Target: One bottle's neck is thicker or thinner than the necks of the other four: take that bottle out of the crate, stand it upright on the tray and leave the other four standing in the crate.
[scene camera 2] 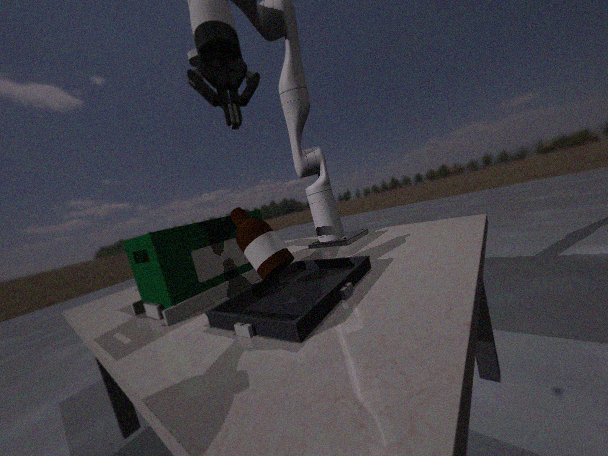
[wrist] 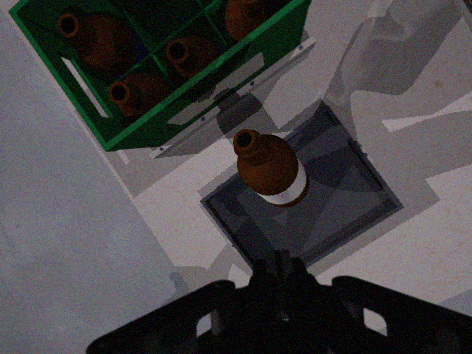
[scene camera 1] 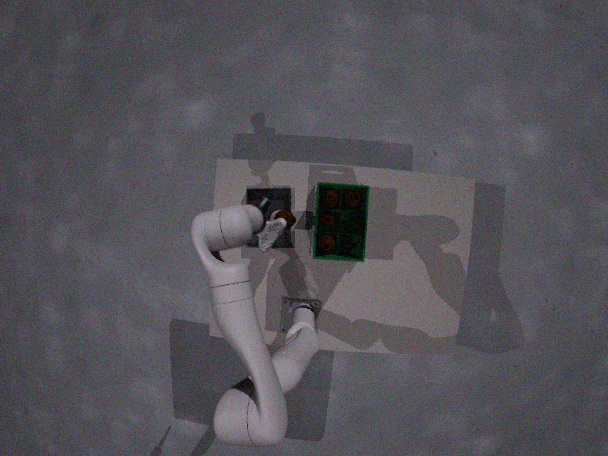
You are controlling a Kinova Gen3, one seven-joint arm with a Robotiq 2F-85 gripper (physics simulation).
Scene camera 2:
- my gripper: 235, 127
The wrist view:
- my gripper: 277, 266
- dark tray: 347, 196
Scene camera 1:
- dark tray: 280, 198
